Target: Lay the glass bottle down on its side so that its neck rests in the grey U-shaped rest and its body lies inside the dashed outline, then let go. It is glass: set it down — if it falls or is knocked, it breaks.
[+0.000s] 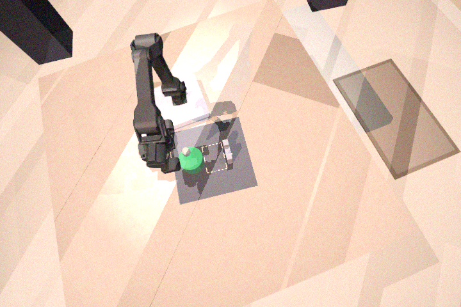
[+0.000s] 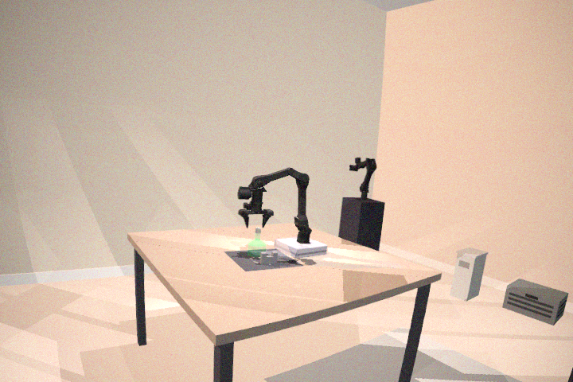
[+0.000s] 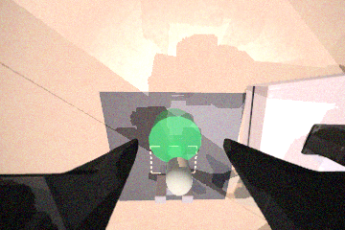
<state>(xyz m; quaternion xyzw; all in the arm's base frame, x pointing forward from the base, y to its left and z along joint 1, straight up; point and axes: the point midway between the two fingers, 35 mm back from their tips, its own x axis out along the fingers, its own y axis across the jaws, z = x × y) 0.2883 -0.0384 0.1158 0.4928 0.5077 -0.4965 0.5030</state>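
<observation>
The glass bottle lies 4 cm to the left of my gripper tip and 5 cm below it. Round my gripper tip: grey mat (12 cm to the left, 14 cm below).
</observation>
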